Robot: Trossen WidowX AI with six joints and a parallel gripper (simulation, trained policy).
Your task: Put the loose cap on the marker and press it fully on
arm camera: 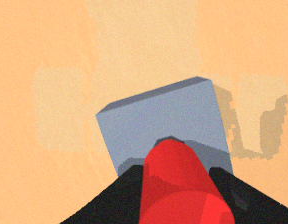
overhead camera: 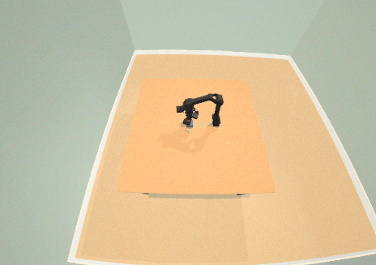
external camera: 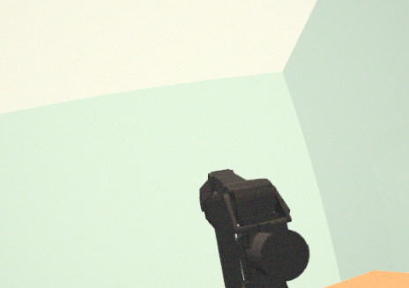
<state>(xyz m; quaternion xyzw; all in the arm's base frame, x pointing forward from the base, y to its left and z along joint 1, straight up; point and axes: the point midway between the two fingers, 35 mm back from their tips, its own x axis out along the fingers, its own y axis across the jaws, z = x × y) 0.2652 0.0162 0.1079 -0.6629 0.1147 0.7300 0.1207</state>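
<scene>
My gripper tip is now 1 cm below the red cap.
</scene>
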